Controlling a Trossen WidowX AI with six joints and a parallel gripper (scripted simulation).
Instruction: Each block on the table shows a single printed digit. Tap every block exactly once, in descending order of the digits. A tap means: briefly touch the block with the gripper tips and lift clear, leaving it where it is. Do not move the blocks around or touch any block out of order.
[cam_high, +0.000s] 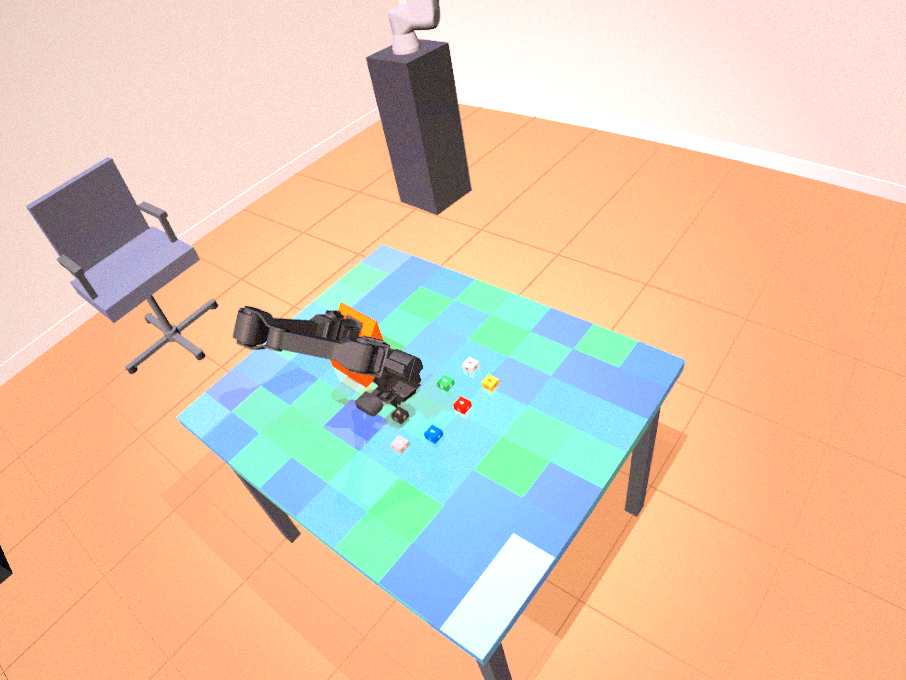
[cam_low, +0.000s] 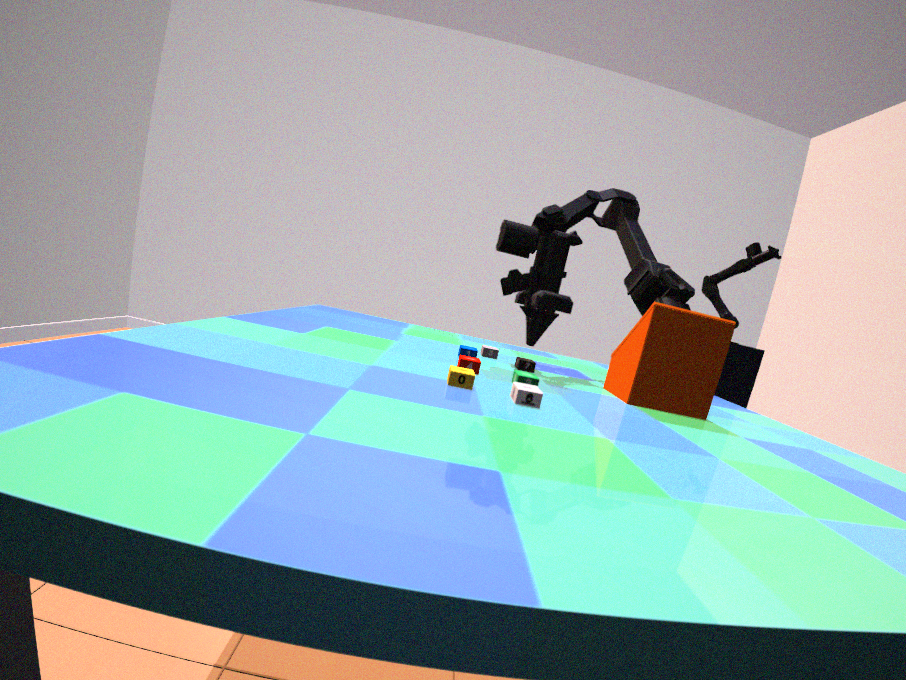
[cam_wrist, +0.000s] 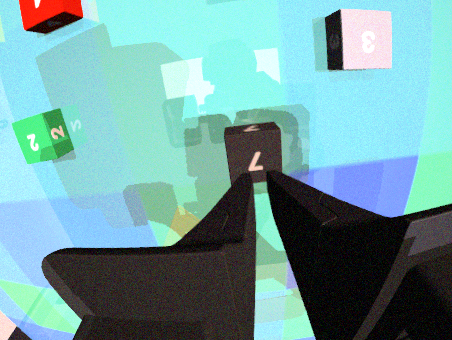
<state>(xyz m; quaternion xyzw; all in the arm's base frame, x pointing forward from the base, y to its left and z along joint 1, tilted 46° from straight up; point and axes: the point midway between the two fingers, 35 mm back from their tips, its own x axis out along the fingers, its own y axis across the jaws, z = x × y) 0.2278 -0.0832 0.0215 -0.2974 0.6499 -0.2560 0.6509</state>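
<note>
Now: the dark grey block 4 cm below my gripper tip. Round my gripper tip: blue block: 11 cm ahead, 4 cm below, 1 cm to the left; green block: 15 cm to the left, 4 cm below, 2 cm ahead; red block: 12 cm to the left, 11 cm ahead, 4 cm below.
</note>
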